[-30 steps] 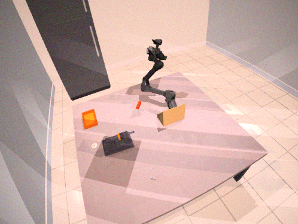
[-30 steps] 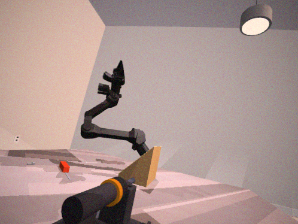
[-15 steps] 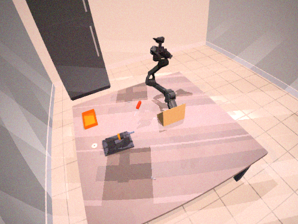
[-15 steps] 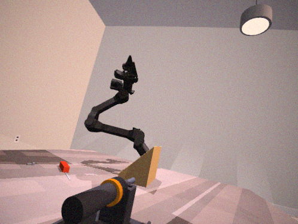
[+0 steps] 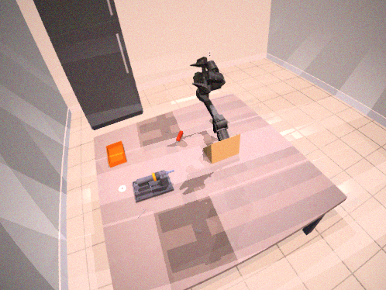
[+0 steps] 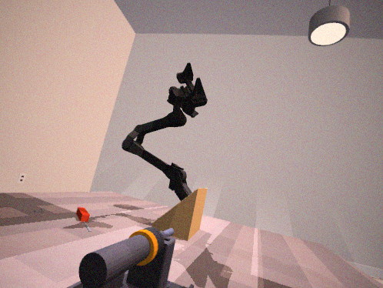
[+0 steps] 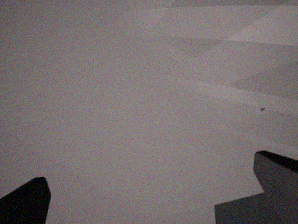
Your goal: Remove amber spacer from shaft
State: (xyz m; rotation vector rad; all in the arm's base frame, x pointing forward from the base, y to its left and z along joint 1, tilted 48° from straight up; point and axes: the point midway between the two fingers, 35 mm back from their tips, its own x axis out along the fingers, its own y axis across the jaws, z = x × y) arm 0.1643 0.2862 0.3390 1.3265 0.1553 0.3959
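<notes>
Now: the amber spacer 33 cm ahead of my gripper tip, 7 cm to the left of it and 50 cm below it. From my gripper tip the other things lie so: screw: 25 cm ahead, 45 cm to the left, 57 cm below; red-handled tool: 6 cm ahead, 22 cm to the right, 57 cm below; white ring: 53 cm ahead, 1 cm to the right, 58 cm below.
</notes>
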